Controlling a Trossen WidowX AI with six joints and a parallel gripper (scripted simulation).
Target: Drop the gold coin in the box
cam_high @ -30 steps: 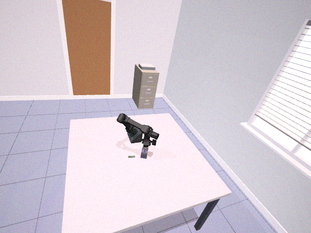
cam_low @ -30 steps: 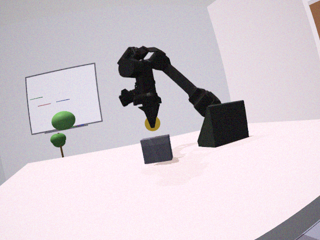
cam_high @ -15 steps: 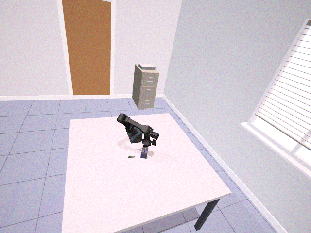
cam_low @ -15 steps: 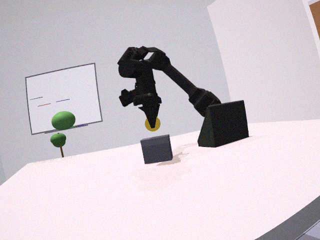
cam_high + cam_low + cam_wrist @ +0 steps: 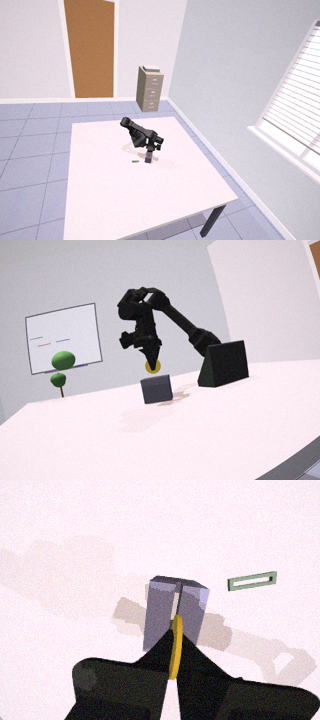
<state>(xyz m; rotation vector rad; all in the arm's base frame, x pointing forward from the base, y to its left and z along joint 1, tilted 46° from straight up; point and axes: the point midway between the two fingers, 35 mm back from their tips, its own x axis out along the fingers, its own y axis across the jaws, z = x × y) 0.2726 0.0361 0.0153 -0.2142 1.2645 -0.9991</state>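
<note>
Right now my gripper tip is 1 cm below the coin.
</note>
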